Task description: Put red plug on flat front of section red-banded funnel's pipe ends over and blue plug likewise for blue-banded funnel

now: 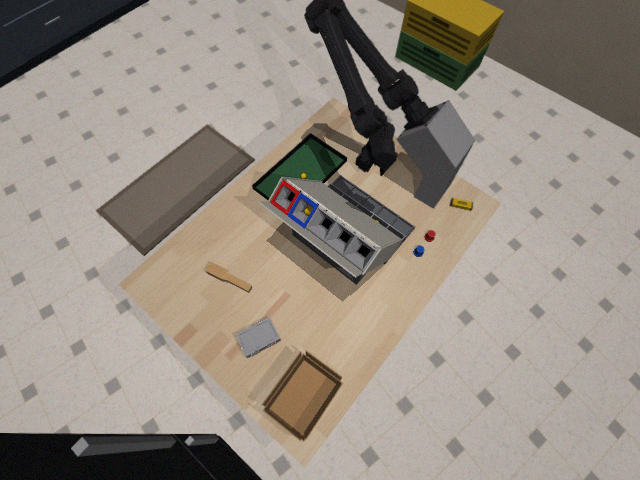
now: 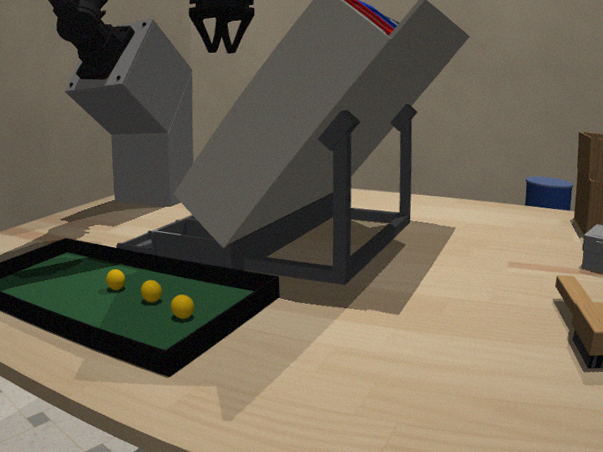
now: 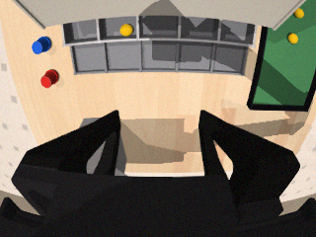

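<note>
Right now my hand is 33 cm to the left of the green marble tray, 29 cm above it and 3 cm short of it. Round my hand: blue band: 30 cm ahead, 7 cm to the right, 2 cm above; sloped grey cover: 15 cm ahead, 9 cm below, 1 cm to the left; grey box: 65 cm ahead, 28 cm below, 4 cm to the left.
</note>
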